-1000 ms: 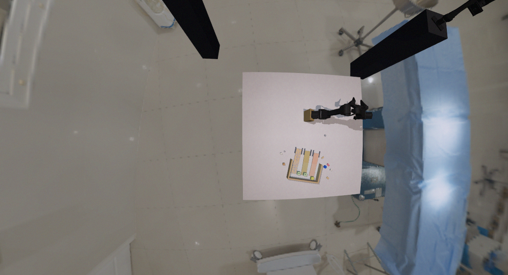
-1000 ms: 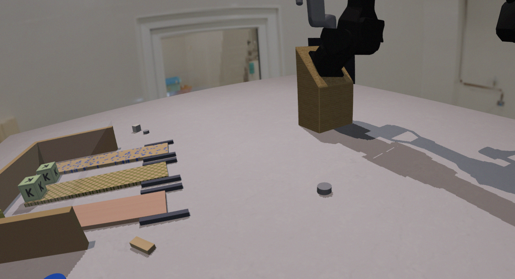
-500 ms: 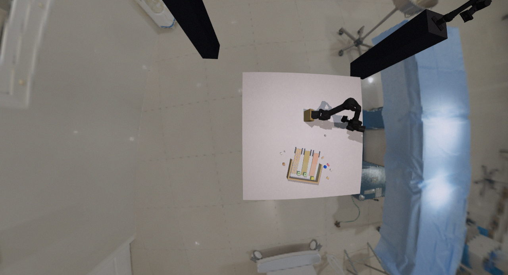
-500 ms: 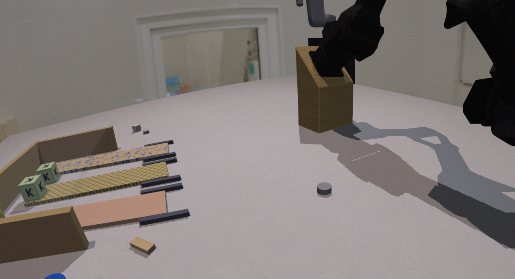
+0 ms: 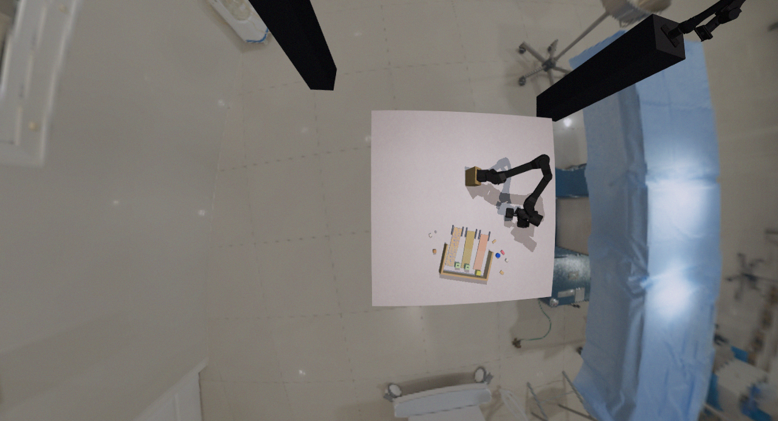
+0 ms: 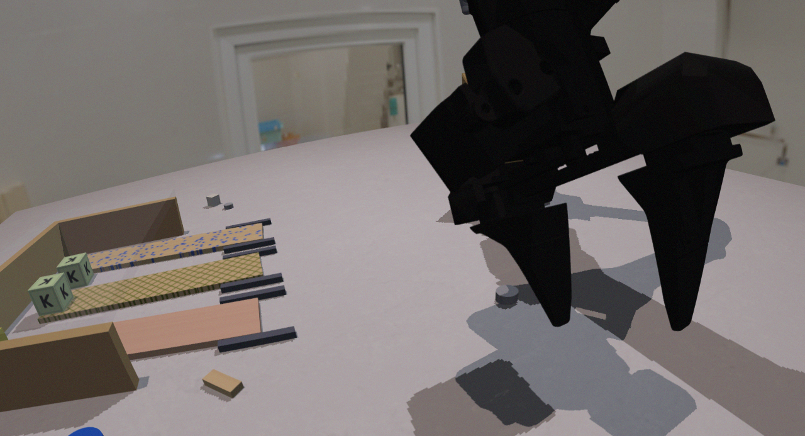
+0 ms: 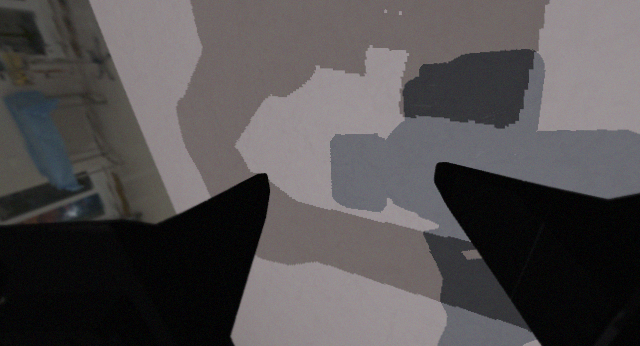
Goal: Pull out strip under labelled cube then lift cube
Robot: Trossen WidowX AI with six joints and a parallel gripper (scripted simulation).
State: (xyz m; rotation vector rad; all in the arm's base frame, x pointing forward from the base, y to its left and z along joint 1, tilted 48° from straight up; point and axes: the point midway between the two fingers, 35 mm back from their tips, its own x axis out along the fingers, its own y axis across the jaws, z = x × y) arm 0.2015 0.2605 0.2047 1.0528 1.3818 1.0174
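Now: the grey puck 3 cm behind my gripper tip, 13 cm to the right of it and 6 cm below it.
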